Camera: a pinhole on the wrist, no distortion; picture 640 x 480 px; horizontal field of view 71.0 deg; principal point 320.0 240.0 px. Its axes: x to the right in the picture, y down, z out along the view. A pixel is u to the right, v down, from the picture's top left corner.
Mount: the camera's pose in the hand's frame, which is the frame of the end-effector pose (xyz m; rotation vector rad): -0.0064 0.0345 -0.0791 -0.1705 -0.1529 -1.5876
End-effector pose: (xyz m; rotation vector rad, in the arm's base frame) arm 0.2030 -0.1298 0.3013 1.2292 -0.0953 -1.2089
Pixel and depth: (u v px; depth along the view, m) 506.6 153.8 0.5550
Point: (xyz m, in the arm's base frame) -0.2164 -0.3742 0.5127
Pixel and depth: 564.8 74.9 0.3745
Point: -0.1225 -0.2286 0.4477
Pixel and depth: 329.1 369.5 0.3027
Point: 0.1592 -0.3491 0.4124
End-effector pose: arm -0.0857 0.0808 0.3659 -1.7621 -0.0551 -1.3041
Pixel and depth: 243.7 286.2 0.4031
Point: 0.2485 0.1593 0.2766
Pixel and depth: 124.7 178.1 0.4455
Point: 0.2861 0.1379 0.1146
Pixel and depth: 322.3 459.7 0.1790
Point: 0.0564 0.0682 0.3859
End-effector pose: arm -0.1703 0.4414 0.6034 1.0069 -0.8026 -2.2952
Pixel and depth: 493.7 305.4 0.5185
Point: -0.5880 0.5817 0.7880
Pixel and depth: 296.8 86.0 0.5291
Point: -0.3629 0.5718 1.0479
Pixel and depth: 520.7 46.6 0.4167
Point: -0.3572 0.7160 0.8542
